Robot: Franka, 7 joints.
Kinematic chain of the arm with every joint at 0, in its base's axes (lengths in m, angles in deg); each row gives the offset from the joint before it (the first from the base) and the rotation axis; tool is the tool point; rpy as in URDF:
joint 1: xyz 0 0 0.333 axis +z
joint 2: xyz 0 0 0 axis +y
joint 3: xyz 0 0 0.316 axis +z
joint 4: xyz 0.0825 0 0 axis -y
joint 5: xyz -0.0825 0 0.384 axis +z
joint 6: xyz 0 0 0 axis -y
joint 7: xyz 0.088 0 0 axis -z
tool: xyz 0 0 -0.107 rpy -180 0 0
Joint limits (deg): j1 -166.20..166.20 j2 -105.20..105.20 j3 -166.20..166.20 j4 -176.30..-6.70 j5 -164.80..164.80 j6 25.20..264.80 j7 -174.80..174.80
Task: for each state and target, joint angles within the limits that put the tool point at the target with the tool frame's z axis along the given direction. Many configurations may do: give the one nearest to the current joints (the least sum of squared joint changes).
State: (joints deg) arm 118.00 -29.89 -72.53 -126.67 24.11 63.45 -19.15
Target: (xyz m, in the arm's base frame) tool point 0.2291 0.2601 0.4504 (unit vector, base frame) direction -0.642 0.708 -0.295
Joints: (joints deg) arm 89.39 -51.87 -46.78 -155.99 44.33 122.23 -19.15
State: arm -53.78 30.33 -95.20 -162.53 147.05 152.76 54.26
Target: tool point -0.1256 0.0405 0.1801 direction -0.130 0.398 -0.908
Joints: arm -74.04 24.03 -78.64 -176.30 163.67 183.09 54.26
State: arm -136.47 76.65 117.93 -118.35 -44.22 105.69 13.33
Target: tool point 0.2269 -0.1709 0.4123 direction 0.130 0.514 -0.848
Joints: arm -152.80 90.06 119.46 -157.20 -32.90 91.52 13.33
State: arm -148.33 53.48 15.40 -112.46 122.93 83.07 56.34
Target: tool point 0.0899 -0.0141 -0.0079 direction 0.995 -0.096 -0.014
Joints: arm -113.46 72.20 1.56 -159.74 80.79 105.08 56.34
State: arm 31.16 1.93 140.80 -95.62 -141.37 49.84 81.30
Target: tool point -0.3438 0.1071 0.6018 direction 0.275 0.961 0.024
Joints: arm 43.53 38.34 152.31 -137.79 -98.49 49.88 81.30
